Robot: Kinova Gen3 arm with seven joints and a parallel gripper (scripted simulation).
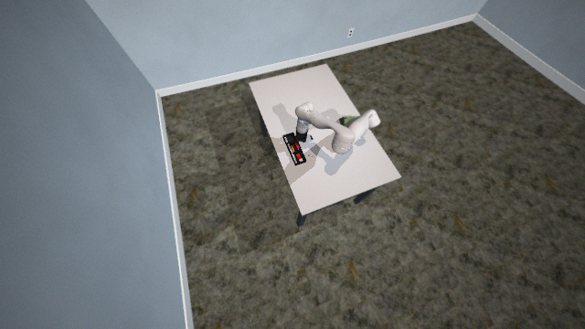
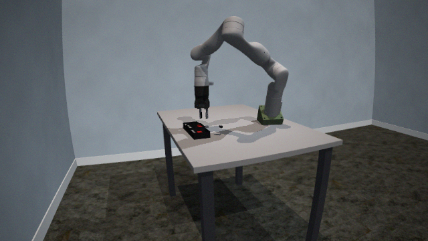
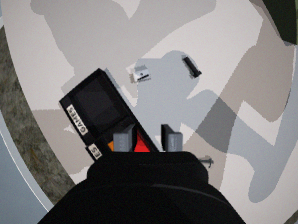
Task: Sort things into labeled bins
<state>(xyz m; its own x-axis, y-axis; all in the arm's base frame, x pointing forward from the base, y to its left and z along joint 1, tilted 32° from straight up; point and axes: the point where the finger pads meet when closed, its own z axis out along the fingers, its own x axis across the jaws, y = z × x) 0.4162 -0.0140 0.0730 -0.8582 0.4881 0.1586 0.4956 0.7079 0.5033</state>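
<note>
The grey-white piece is 3 cm behind my hand, 7 cm to the right of it and 8 cm below it. Round my hand: red block: 3 cm ahead, 2 cm to the left, 7 cm below; then orange battery: 6 cm ahead, 1 cm to the left, 7 cm below; then black screw: 11 cm behind, 4 cm to the right, 8 cm below.
</note>
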